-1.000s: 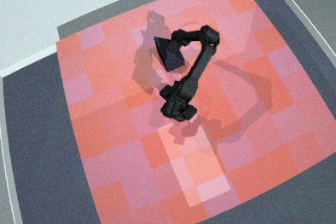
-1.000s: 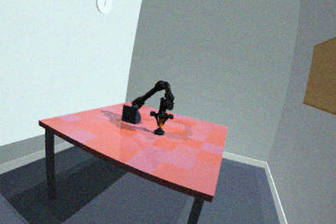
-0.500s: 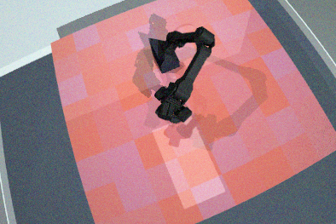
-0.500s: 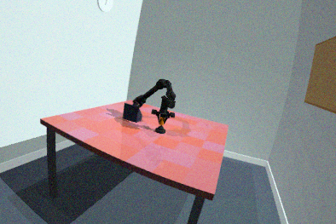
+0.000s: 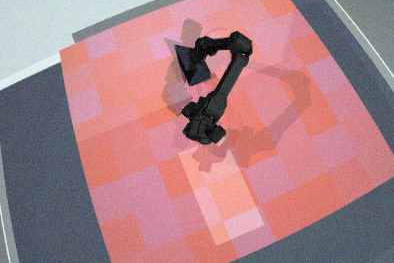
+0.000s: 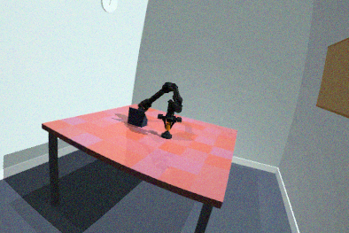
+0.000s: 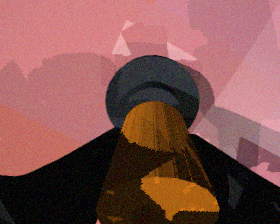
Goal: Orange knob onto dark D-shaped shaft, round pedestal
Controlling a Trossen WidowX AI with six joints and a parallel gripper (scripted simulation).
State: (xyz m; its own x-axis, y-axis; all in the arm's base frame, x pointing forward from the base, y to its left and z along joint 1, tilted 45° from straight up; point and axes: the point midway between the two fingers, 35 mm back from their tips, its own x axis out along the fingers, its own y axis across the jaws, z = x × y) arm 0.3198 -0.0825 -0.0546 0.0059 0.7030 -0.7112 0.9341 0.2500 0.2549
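Right now the orange knob is 20 mm above my gripper tip. Round my gripper tip: round dark pedestal: 40 mm below.
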